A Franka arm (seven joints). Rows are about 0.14 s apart.
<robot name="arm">
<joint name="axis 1" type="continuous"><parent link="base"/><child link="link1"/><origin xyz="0 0 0.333" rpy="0 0 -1.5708"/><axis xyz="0 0 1"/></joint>
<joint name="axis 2" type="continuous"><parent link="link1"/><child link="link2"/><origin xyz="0 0 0" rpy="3.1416 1.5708 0"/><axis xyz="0 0 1"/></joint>
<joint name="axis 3" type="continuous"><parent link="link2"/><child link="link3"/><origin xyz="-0.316 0 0" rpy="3.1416 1.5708 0"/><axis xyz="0 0 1"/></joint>
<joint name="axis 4" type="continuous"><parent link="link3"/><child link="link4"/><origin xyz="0 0.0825 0" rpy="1.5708 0 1.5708"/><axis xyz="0 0 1"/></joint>
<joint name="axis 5" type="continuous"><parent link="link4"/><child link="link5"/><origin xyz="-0.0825 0.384 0" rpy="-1.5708 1.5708 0"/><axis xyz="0 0 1"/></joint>
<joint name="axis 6" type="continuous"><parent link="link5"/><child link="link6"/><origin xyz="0 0 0" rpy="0 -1.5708 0"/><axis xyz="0 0 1"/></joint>
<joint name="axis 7" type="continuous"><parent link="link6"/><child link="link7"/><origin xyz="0 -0.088 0" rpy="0 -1.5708 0"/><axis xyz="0 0 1"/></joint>
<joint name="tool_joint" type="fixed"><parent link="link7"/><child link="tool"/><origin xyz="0 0 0.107" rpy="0 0 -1.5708"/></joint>
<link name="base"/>
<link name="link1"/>
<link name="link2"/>
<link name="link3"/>
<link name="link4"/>
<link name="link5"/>
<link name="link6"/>
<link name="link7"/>
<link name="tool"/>
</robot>
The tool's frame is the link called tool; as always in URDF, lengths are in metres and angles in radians. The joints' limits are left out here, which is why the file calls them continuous.
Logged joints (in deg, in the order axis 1, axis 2, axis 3, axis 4, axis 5, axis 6, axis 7), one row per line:
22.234, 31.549, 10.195, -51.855, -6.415, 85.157, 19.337
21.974, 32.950, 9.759, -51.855, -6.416, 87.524, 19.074
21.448, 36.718, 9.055, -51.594, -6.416, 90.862, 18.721
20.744, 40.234, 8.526, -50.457, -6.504, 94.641, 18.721
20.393, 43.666, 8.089, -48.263, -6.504, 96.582, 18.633
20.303, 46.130, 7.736, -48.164, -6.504, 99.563, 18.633
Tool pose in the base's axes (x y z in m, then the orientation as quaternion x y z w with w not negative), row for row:
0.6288, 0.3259, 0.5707, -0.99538, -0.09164, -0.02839, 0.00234
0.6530, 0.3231, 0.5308, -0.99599, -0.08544, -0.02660, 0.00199
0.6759, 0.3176, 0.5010, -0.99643, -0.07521, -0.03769, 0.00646
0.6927, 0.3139, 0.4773, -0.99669, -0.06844, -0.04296, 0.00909
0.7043, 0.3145, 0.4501, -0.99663, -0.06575, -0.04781, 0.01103
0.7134, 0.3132, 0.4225, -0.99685, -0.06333, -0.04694, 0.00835
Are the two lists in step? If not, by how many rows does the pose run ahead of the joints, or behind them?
The pose runs 1 row ahead of the joints: the pose in row i belongs to the joints in row i + 1.
